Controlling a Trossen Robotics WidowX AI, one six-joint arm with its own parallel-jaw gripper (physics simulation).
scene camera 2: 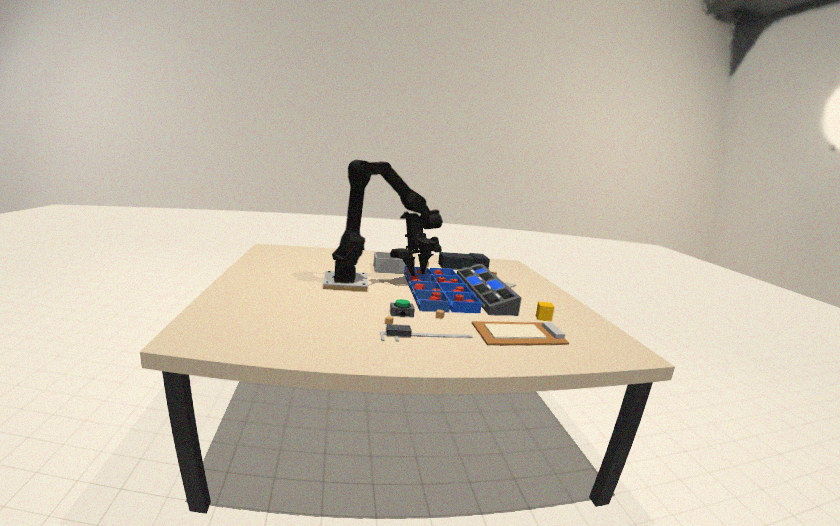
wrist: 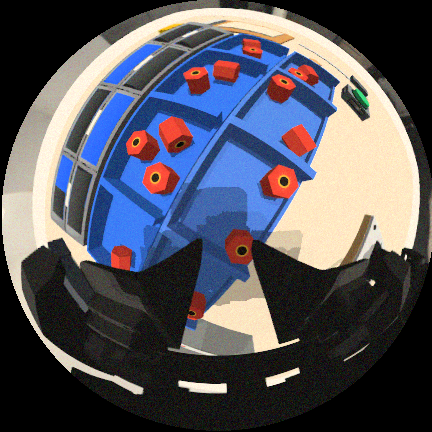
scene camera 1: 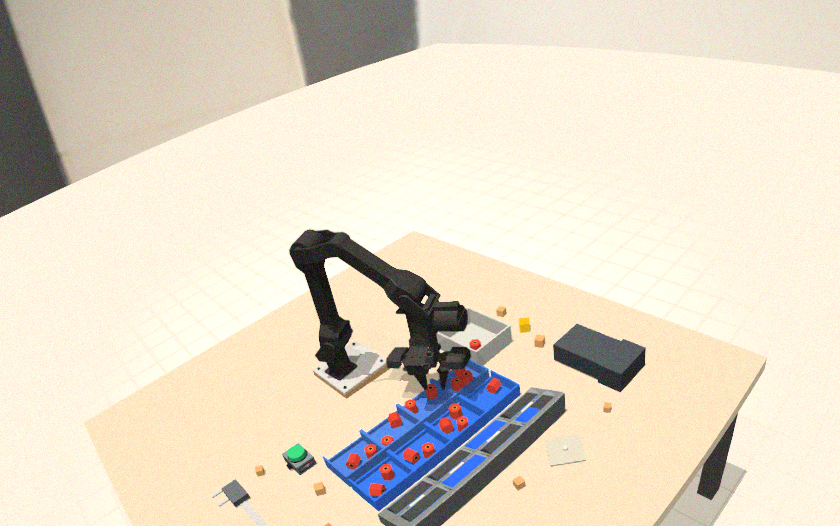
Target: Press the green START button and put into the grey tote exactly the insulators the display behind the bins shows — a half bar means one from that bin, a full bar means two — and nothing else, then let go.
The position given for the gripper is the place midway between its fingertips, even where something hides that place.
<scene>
In view: the gripper (scene camera 1: 434, 389), a grey plate (scene camera 1: 557, 455), a black box (wrist: 74, 281), a display (scene camera 2: 509, 307) and a grey tote (scene camera 1: 494, 335).
The gripper is seen too in scene camera 2 (scene camera 2: 418, 275) and in the wrist view (wrist: 226, 244). The display also shows in the wrist view (wrist: 140, 95). The grey tote shows as well in the wrist view (wrist: 208, 338). The wrist view does not show the grey plate, which is hidden by the display.
</scene>
